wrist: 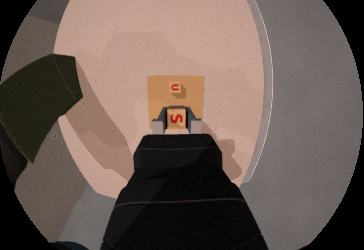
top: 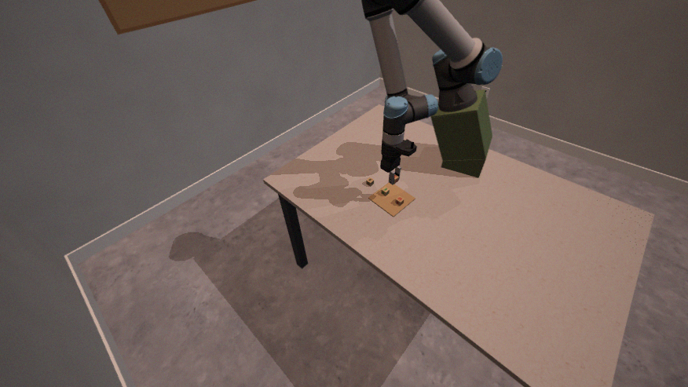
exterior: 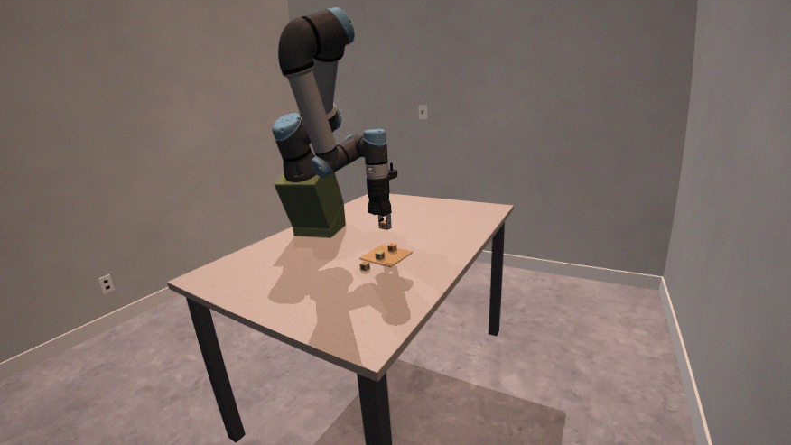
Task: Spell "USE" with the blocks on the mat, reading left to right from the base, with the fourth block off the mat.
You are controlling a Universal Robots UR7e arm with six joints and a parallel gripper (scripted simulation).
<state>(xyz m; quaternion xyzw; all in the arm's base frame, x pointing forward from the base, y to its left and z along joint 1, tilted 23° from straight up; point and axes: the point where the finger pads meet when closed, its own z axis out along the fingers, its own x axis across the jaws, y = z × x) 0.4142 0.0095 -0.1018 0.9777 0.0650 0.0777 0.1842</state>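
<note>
Right now my hand is 12 cm above the mat.
</note>
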